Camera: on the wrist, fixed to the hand. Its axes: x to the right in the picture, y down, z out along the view.
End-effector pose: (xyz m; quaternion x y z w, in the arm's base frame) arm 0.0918 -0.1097 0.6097 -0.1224 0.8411 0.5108 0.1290
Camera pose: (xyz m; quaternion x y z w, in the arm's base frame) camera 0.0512 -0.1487 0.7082 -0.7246 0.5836 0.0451 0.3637
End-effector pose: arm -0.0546 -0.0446 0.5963 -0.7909 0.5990 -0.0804 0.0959
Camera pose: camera -0.1450 -0.0766 0.6568 -0.9128 -0.1830 -0.3536 0.0913
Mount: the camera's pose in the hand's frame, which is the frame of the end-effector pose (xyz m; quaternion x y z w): 0.0072 0.0777 -0.0823 0.2112 0.1340 -0.7180 0.6495
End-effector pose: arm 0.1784 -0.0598 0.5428 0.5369 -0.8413 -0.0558 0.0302
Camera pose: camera 0.1146 -0.0390 0.6342 -0.9666 0.1687 -0.1917 0.0211
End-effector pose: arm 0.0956 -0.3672 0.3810 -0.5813 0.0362 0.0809 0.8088
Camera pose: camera 0.0922 -0.4203 0.2808 -0.2436 -0.2684 -0.6138 0.7014
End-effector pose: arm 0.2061 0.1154 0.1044 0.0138 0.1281 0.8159 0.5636
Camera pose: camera 0.1186 0.0803 0.0414 -0.0733 0.3410 0.1001 0.9319
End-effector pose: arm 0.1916 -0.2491 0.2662 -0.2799 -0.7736 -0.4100 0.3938
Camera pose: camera 0.2778 -0.2793 0.3335 0.5118 -0.7373 -0.4232 0.1242
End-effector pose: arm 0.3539 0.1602 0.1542 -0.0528 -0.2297 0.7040 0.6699
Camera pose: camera 0.3132 0.1882 0.0521 0.1778 0.0514 0.0177 0.9826
